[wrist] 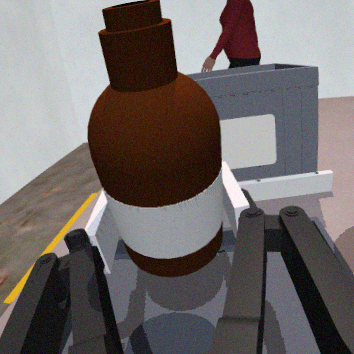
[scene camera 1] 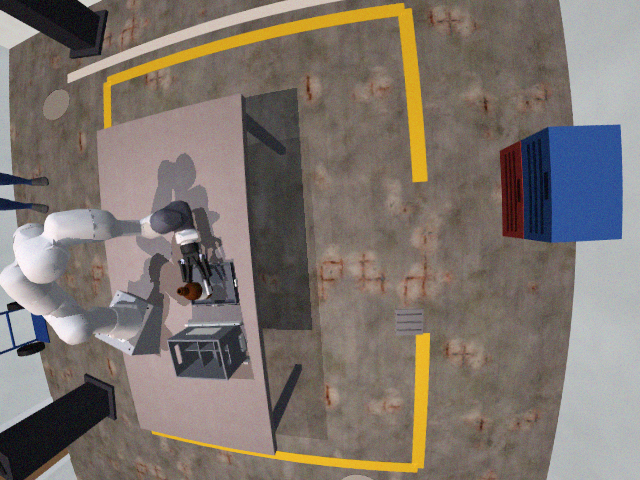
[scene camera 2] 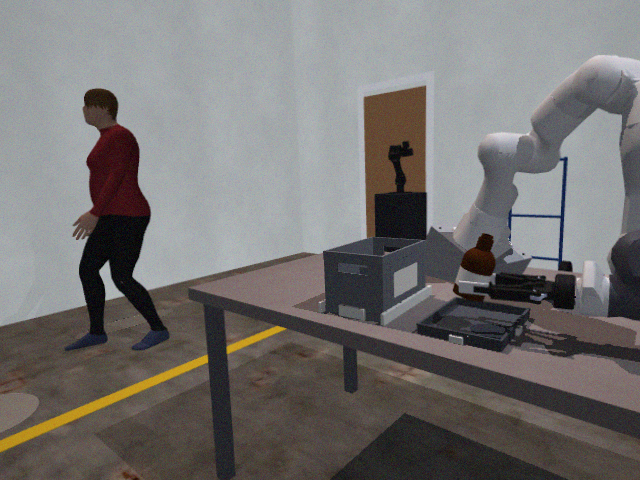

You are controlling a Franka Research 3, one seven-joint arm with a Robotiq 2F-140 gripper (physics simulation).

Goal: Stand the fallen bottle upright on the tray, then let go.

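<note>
The brown bottle [scene camera 1: 192, 290] [scene camera 2: 478, 260] [wrist: 155, 140] with a white label band is off the tray, held in the air. It is tilted, its neck up and leaning toward the arm's base side in the scene views. My gripper [scene camera 1: 196, 290] [scene camera 2: 468, 287] [wrist: 167, 190] is shut on the bottle, with one pale finger pad on each side of the label. The dark grey tray [scene camera 1: 236, 289] [scene camera 2: 436, 333] lies on the table below the bottle's lower end. Shadows of the bottle and fingers fall in the tray.
A grey divided crate [scene camera 1: 236, 351] [scene camera 2: 356, 281] [wrist: 300, 120] stands beside the tray, with pale rails at its foot. A grey slanted panel [scene camera 1: 124, 316] [scene camera 2: 443, 254] stands near the arm's base. A person in red [scene camera 2: 116, 170] [wrist: 242, 30] stands beyond the table.
</note>
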